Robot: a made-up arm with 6 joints.
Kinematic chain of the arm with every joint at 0, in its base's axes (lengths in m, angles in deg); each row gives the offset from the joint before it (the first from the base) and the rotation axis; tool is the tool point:
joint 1: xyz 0 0 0.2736 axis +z
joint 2: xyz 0 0 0 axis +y
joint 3: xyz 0 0 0.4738 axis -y
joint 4: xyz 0 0 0 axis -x
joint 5: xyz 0.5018 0 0 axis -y
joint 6: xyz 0 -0.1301 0 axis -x
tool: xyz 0 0 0
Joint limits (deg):
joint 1: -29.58..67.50
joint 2: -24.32..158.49
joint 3: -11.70..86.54
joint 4: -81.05..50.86
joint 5: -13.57..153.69
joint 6: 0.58..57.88
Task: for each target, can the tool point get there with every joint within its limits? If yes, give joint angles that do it. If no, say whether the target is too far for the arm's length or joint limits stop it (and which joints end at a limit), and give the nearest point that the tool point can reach.
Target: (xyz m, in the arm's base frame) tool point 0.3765 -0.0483 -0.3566
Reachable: yes | joints 11.16 106.53 0.11 22.46 4.05 32.90
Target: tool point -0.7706 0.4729 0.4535
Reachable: no: joint limits stop it (at a limit: joint 1, joint 2, joint 3, joint 4) | nearest point -0.3080 0.1515 -0.1261 | short by 0.808 m
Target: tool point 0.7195 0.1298 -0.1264
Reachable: yes | joints 18.69 85.09 33.06 -34.21 31.25 8.50
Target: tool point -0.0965 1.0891 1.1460
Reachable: no: too far | nearest point 0.2974 0.6651 0.9291 | short by 0.618 m
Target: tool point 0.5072 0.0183 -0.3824
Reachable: yes | joints 14.07 108.54 15.27 35.74 17.29 20.62
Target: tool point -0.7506 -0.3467 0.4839
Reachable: no: joint limits stop it (at a limit: joint 2, joint 3, joint 4) | nearest point -0.4314 -0.1993 1.1383 | short by 0.743 m
